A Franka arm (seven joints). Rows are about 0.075 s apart.
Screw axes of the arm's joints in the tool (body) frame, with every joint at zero. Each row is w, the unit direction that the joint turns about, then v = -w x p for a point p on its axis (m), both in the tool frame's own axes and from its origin. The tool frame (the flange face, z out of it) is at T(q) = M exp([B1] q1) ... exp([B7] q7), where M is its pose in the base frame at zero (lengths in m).
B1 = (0, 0, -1, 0.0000, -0.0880, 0.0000)
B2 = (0, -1, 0, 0.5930, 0.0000, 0.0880)
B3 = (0, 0, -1, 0.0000, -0.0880, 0.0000)
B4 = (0, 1, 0, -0.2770, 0.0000, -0.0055)
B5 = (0, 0, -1, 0.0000, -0.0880, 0.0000)
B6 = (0, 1, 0, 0.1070, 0.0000, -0.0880)
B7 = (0, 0, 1, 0.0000, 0.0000, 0.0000)
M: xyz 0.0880 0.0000 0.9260 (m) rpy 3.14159 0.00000 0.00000 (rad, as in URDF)
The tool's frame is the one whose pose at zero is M.
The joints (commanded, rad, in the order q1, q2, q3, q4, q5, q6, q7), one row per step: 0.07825 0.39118 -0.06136 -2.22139 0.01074 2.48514 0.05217; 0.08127 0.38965 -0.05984 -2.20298 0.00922 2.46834 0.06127; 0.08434 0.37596 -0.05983 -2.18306 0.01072 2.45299 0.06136; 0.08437 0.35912 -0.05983 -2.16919 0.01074 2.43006 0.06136; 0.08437 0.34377 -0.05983 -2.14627 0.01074 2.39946 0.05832; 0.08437 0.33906 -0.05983 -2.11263 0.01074 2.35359 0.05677; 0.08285 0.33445 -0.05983 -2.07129 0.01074 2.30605 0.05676
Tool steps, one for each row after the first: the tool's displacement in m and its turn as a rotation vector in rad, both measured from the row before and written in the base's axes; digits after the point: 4 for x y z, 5 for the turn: 0.0056 0.0028 0.0059 -0.00103 -0.00325 -0.00318; 0.0079 0.0021 0.0133 0.00218 -0.01821 0.00191; 0.0047 0.0004 0.0125 0.00138 -0.00772 -0.00004; 0.0067 0.0005 0.0147 0.00163 -0.00756 0.00306; 0.0074 0.0005 0.0119 0.00058 0.00757 0.00160; 0.0094 -0.0003 0.0151 0.00060 0.00162 -0.00130
